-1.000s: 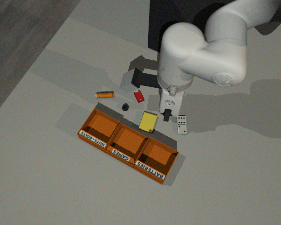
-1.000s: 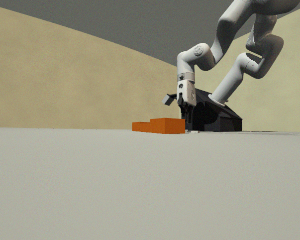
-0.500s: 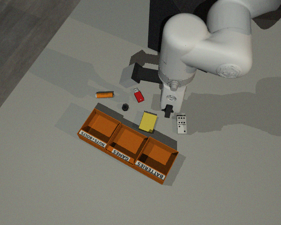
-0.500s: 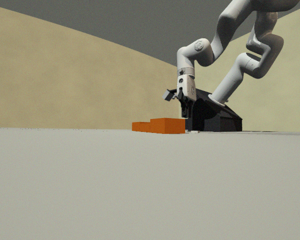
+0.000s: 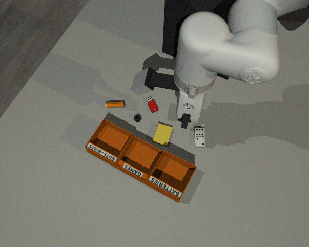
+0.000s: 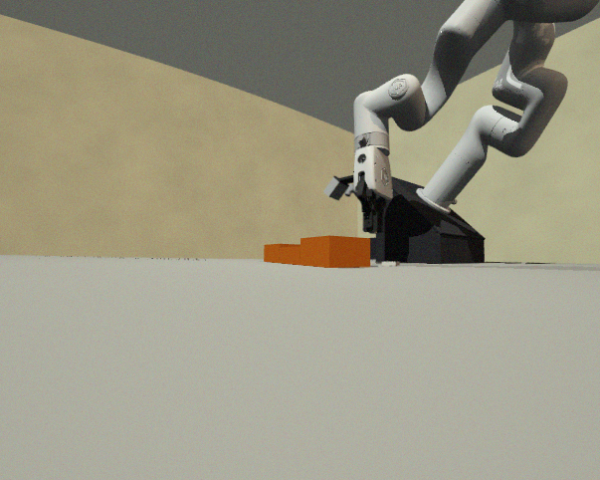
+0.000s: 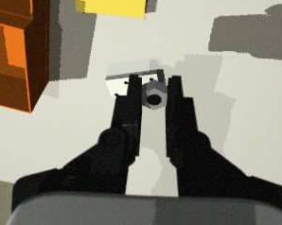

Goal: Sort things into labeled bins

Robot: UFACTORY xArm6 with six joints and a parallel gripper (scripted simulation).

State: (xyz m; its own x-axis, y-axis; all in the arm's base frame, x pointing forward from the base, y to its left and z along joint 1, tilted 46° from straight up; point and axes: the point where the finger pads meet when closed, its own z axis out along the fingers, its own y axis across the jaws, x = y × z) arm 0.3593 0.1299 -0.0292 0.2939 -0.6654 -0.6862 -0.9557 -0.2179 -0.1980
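Now: hand 30 mm short of the black hex nut, 110 mm to the left of it and 80 mm above it. From my hand the other things lie so: silver nut 20 mm below; white domino 10 mm ahead, 50 mm to the left, 80 mm below; yellow block 40 mm ahead, 30 mm to the right, 80 mm below.
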